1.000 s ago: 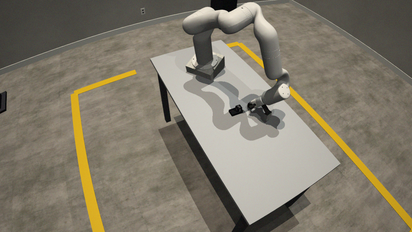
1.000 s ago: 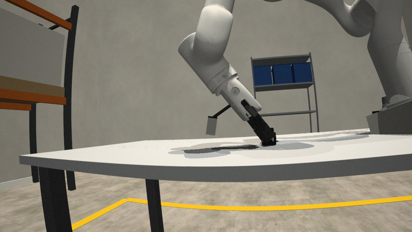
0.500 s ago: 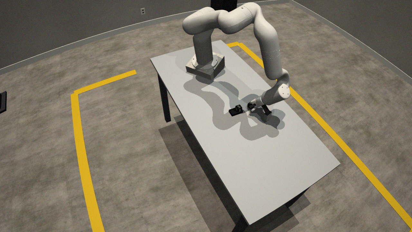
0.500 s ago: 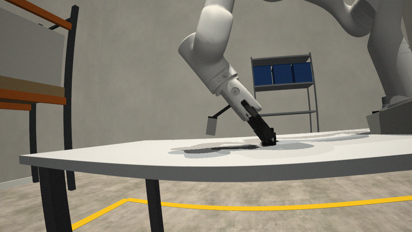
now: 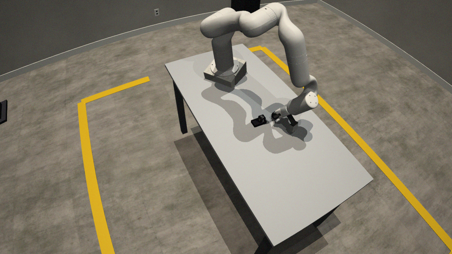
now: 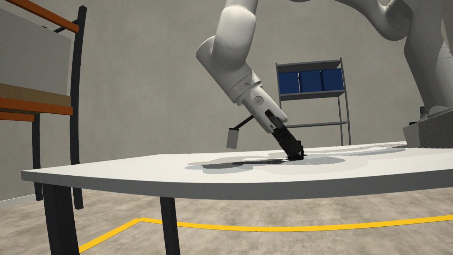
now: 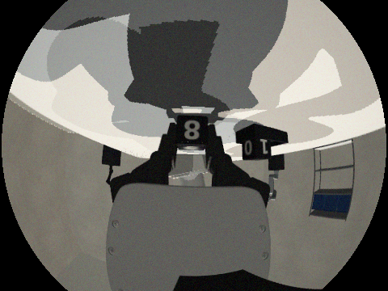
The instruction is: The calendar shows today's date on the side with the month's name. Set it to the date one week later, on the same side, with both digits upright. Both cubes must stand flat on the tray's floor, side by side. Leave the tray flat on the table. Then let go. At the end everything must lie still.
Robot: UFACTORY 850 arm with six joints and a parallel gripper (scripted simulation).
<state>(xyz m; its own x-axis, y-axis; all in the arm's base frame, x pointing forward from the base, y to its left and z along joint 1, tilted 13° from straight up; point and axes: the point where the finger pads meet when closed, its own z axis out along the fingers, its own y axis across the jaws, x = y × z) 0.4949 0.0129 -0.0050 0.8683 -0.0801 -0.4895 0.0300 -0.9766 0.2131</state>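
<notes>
The black cube is 20 mm below my hand and 10 mm behind it. The rest, counted from my hand: black tray (110 mm to the right, 30 mm behind, 20 mm below).
</notes>
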